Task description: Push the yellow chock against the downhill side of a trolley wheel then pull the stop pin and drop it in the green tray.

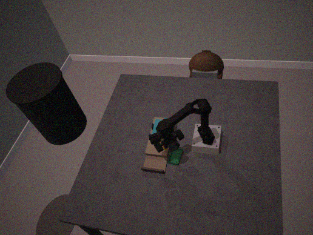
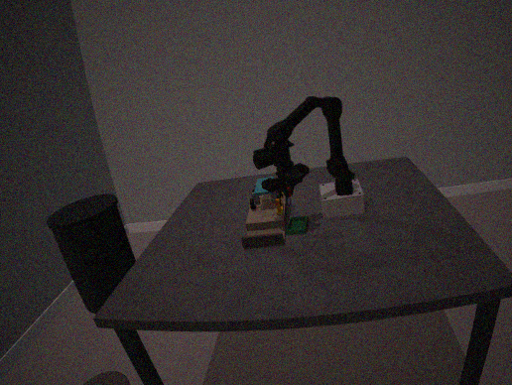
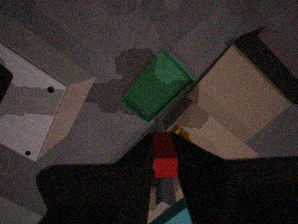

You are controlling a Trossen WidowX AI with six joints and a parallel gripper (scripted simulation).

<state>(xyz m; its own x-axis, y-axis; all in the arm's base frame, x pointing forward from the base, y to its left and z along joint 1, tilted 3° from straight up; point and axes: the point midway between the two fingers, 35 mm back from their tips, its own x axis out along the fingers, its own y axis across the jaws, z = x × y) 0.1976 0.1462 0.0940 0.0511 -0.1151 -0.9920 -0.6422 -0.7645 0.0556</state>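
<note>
Right now the red-headed stop pin is right at my gripper tip. The rest, counted from my gripper tip: green tray (140 mm below, 20 mm behind); yellow chock (50 mm below, 50 mm ahead, 30 mm to the right); trolley (130 mm ahead, 100 mm to the right, 20 mm below).
</note>
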